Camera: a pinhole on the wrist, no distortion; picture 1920 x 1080 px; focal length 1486.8 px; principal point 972.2 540.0 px. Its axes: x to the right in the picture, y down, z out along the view. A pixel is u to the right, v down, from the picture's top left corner.
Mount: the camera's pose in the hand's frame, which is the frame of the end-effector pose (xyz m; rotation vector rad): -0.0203 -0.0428 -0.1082 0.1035 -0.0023 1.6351
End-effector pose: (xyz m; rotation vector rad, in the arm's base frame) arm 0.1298 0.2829 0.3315 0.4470 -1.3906 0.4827
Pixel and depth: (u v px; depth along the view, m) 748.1 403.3 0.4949
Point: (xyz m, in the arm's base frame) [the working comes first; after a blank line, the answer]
In the camera's frame: -0.0746 -0.0455 0.4949

-0.0873 -0.0463 0.4391
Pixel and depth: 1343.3 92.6 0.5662
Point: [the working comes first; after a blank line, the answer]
In the camera's frame: 0.1413 -0.1704 0.5662

-0.2621 0.0965 0.5670
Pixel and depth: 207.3 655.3 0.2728
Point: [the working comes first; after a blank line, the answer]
In the camera's frame: -0.1403 0.0212 0.2728

0.1161 0.0285 0.3337
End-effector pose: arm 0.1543 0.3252 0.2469 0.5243 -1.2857 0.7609
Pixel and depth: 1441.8 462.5 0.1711
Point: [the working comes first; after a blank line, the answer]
In the camera's frame: 0.0540 -0.0089 0.1711

0.1110 0.2774 0.2579
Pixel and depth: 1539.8 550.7 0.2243
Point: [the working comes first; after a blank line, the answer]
In the camera's frame: 0.0856 0.0016 0.2243

0.0532 0.2529 0.2597
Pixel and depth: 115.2 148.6 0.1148
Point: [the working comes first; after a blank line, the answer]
In the camera's frame: -0.0662 -0.0302 0.1148

0.2425 0.2552 0.2751
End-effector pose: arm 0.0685 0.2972 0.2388 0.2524 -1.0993 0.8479
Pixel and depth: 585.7 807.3 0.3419
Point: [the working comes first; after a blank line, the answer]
In the camera's frame: -0.0889 0.0615 0.3419

0.0144 0.0352 0.3335
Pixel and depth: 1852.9 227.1 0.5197
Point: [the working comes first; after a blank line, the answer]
In the camera's frame: 0.3078 -0.1094 0.5197

-0.3686 0.2638 0.4721
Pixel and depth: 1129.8 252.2 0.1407
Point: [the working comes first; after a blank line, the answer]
In the camera's frame: 0.0149 -0.0272 0.1407

0.0751 0.2630 0.2739
